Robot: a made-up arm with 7 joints. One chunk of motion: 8 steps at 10 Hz.
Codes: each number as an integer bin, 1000 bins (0 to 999) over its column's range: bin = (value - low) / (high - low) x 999, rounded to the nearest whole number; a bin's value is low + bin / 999 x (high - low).
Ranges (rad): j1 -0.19..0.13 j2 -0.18..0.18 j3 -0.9..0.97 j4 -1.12..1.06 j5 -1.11..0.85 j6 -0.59..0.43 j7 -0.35..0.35
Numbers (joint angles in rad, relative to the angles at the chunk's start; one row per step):
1: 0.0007 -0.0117 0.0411 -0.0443 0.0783 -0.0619 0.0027
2: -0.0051 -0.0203 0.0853 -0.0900 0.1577 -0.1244 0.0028
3: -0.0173 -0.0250 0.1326 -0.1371 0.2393 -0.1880 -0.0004
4: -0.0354 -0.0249 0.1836 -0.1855 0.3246 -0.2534 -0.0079
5: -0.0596 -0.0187 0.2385 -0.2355 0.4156 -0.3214 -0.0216
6: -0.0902 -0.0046 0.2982 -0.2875 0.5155 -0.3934 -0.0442
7: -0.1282 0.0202 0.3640 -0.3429 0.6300 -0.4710 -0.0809
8: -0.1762 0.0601 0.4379 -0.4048 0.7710 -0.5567 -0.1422
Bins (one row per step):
1: 595 467 503 493 606 517 503
2: 577 443 526 472 646 456 503
3: 539 430 552 450 688 394 499
4: 483 430 579 428 731 330 488
5: 407 448 608 405 778 263 469
6: 312 487 640 381 829 193 436
7: 193 556 675 356 887 117 384
8: 43 666 715 328 959 33 297

